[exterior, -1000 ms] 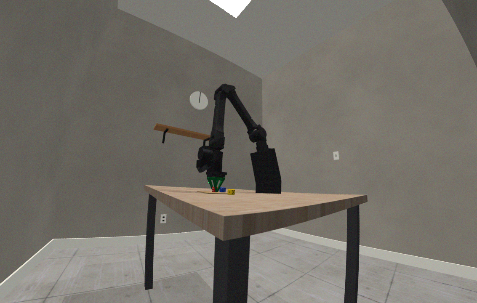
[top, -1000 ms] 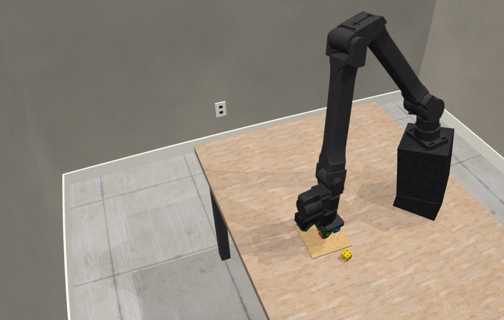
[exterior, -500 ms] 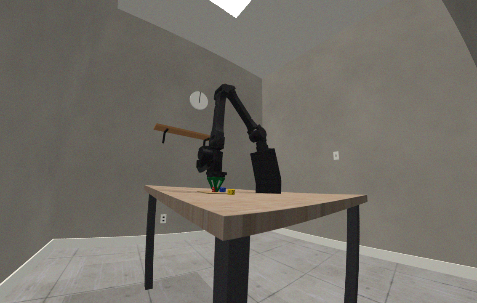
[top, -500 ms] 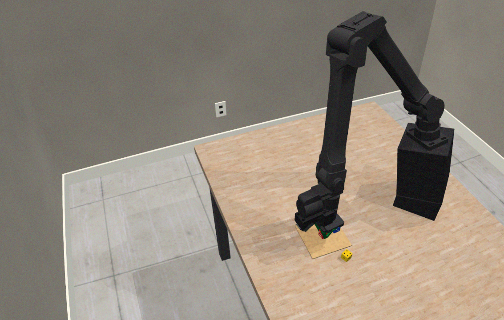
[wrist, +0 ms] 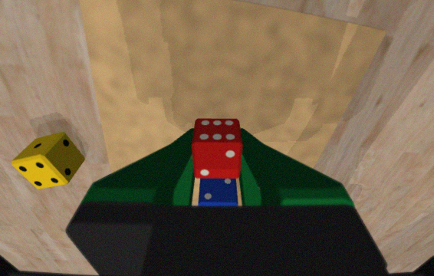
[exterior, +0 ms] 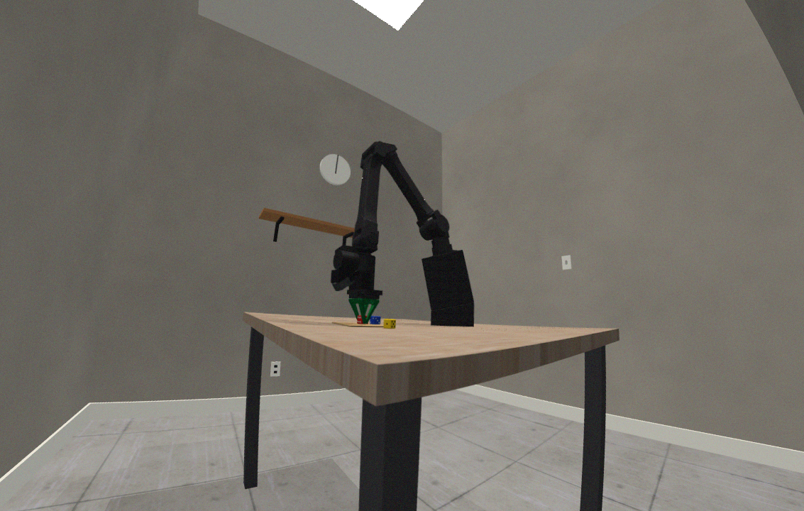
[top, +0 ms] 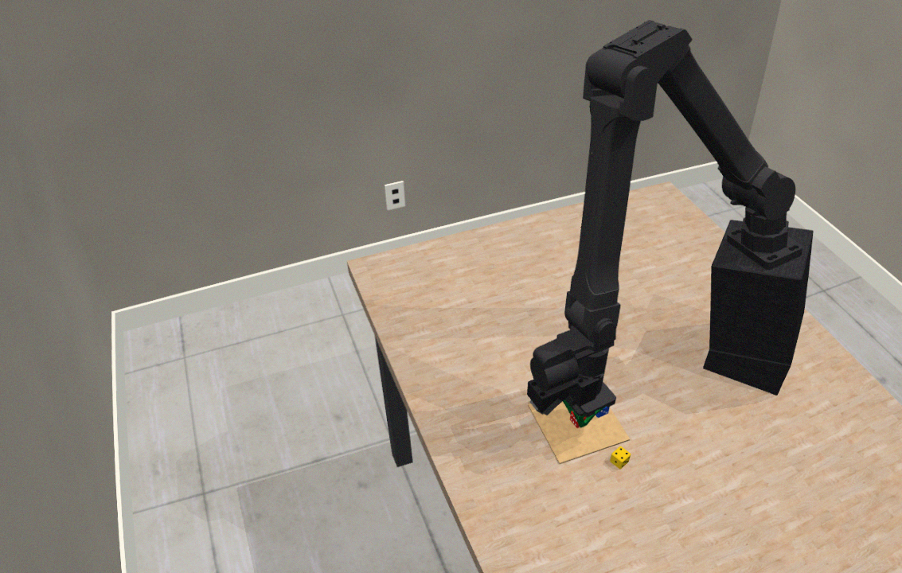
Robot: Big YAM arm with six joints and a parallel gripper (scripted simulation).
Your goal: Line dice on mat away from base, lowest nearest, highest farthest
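Right now my hand is right at the red die. Round my hand: blue die (50 mm behind, 10 mm to the right); then tan mat (10 mm below); then yellow die (100 mm to the left, 30 mm behind).
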